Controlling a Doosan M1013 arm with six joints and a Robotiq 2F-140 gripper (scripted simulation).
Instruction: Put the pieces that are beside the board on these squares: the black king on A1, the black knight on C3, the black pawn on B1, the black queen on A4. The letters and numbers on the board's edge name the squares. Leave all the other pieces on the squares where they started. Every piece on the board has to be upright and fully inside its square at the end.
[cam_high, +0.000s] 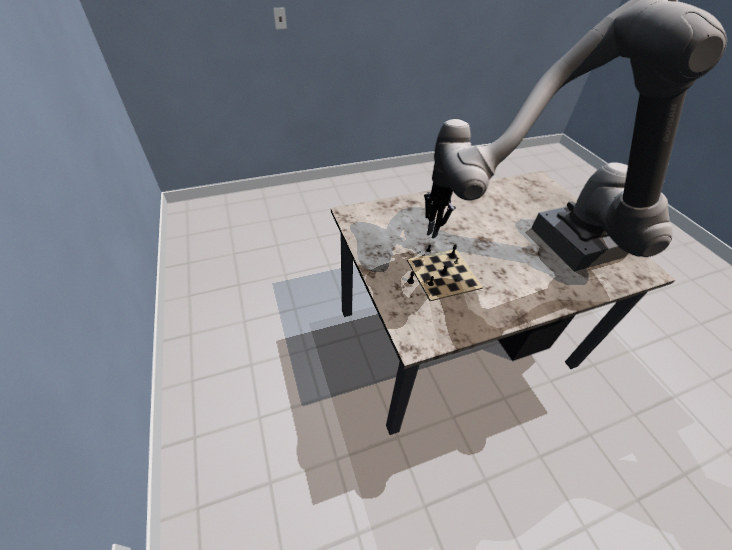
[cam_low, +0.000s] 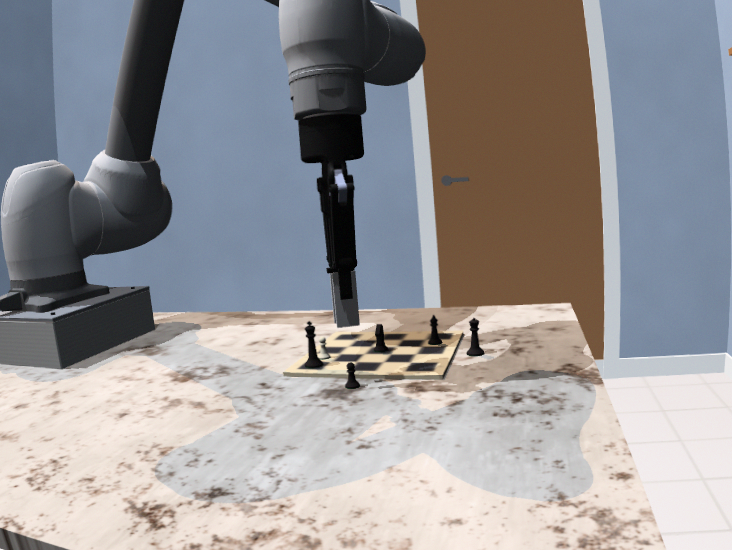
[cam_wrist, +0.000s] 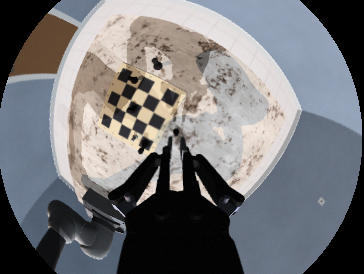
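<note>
Now: hand 100 mm above the black pawn. The rest, counted from my hand: black king (80 mm below, 80 mm behind, 60 mm to the left); small chessboard (140 mm to the left, 110 mm below, 10 mm behind); white pawn (100 mm to the left, 90 mm below, 80 mm behind).
</note>
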